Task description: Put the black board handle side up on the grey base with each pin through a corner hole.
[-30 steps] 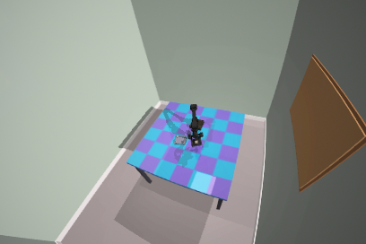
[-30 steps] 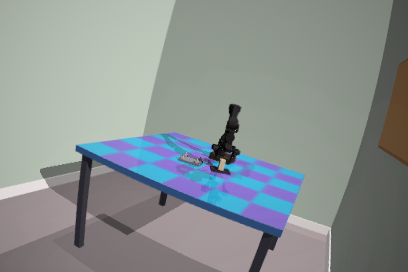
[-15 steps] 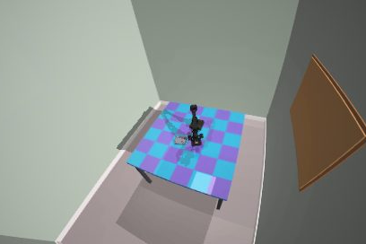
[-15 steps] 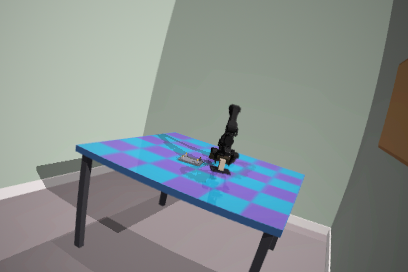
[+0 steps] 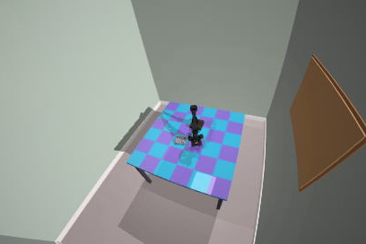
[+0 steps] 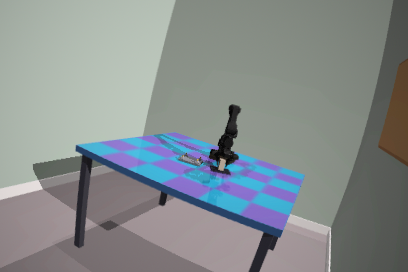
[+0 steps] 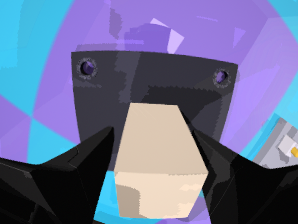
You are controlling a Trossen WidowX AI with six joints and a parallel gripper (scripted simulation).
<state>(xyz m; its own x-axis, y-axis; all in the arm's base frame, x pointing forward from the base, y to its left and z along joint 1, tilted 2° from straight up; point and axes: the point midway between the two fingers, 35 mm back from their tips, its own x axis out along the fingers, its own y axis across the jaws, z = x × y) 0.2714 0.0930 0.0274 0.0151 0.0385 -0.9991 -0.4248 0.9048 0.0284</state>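
My gripper tip is now 1 cm short of the grey base, 21 cm to the left of it and 2 cm above it. Also, from my gripper tip: flat black board (1 cm below).
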